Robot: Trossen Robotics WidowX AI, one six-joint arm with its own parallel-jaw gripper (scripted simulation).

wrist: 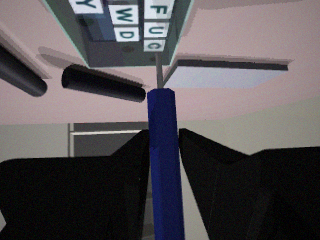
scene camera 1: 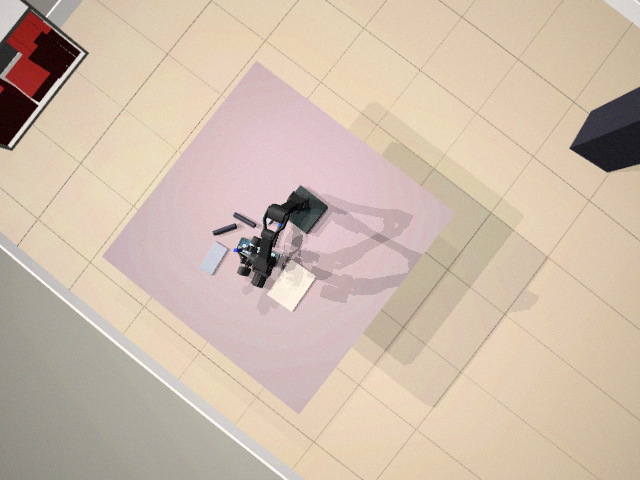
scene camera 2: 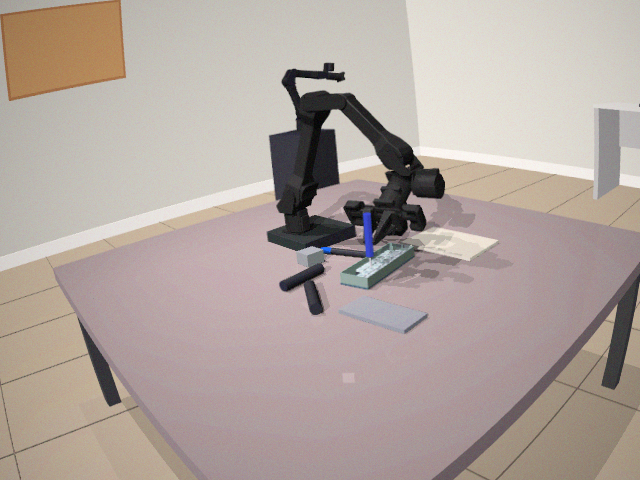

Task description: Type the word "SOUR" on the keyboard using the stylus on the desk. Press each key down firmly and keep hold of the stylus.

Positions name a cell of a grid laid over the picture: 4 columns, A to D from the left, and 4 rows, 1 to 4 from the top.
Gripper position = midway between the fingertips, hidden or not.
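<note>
A cream pad (scene camera 2: C3) is part of the robot's scene, and scene camera 1 has the pad (scene camera 1: B3) too, while in the wrist view the pad is out of frame. A grey slab (scene camera 2: C3) is visible as well, and the wrist view includes the slab (wrist: C2). As for the gripper (scene camera 2: C3), the wrist view also shows the gripper (wrist: C3).
</note>
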